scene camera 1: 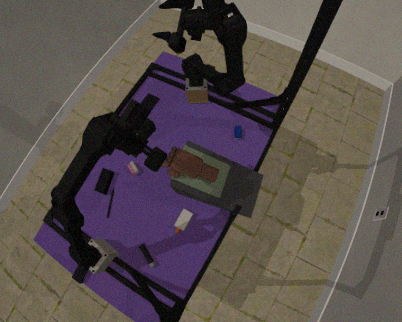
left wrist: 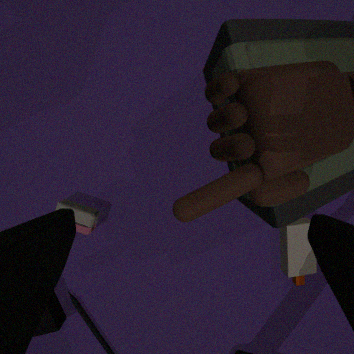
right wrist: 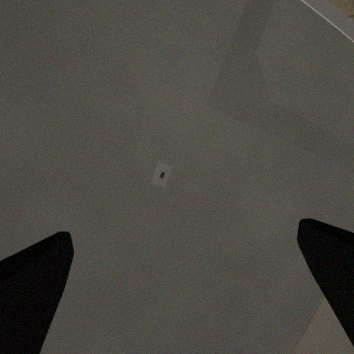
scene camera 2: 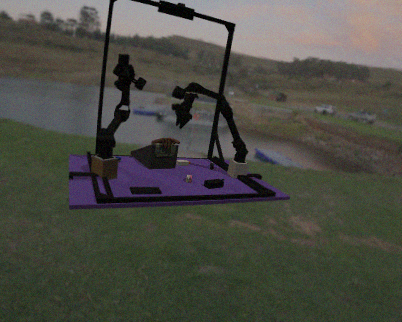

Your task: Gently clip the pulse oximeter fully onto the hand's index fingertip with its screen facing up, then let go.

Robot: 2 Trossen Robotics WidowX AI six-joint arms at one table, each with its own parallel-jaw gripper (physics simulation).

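Pixels of known places: left gripper, fingertip midpoint: [scene camera 1: 149,150] [left wrist: 194,223] [scene camera 2: 178,127]; right gripper, fingertip midpoint: [scene camera 1: 156,20] [right wrist: 186,236] [scene camera 2: 136,80]; left arm's base, origin of the base link: [scene camera 1: 92,256] [scene camera 2: 239,161]; right arm's base, origin of the base link: [scene camera 1: 196,80] [scene camera 2: 105,156].
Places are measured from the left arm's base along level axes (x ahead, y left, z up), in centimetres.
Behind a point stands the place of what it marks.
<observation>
A small white and pink block [scene camera 1: 132,168] {y 13.3, x 37.6, z -7.4 cm} [scene camera 2: 188,178] {y 16.3, x 39.2, z -8.0 cm} [left wrist: 80,216] {y 12.8, x 38.4, z -7.4 cm}, which looks like the pulse oximeter, lies on the purple table apart from the hand; its screen cannot be made out. The brown hand [scene camera 1: 192,165] {y -11.9, x 51.5, z 7.6 cm} [scene camera 2: 166,142] {y -2.2, x 50.6, z 7.9 cm} [left wrist: 295,105] {y -8.1, x 51.3, z 9.1 cm} rests palm down on a padded support, its index finger [left wrist: 217,192] sticking out past the edge. My left gripper [scene camera 2: 182,125] {y -0.2, x 45.2, z 18.4 cm} [left wrist: 194,223] {y -0.2, x 45.2, z 18.4 cm} is open and empty, high above the table, pointing down; one fingertip overlaps the block in the left wrist view. My right gripper [scene camera 1: 159,20] {y 14.8, x 74.2, z 42.3 cm} [right wrist: 186,236] {y 14.8, x 74.2, z 42.3 cm} is open and empty, raised far from the hand, facing a grey wall.
The dark support [scene camera 1: 242,185] {y -30.1, x 58.8, z -5.0 cm} [scene camera 2: 162,159] {y -5.7, x 51.0, z -4.1 cm} carries the hand. Around it lie a white box with an orange tip [scene camera 1: 184,219] {y -18.9, x 34.1, z -7.7 cm} [left wrist: 300,247] {y -18.4, x 34.2, z -7.7 cm}, a black box [scene camera 1: 104,181] {y 20.2, x 25.1, z -7.2 cm} [scene camera 2: 214,183] {y 23.9, x 25.9, z -7.5 cm}, a thin dark stick [scene camera 1: 110,202] {y 12.6, x 19.4, z -9.7 cm}, a dark cylinder [scene camera 1: 146,254] {y -15.1, x 13.1, z -8.0 cm} and a blue item [scene camera 1: 238,132] {y -15.3, x 78.6, z -7.3 cm}.
</observation>
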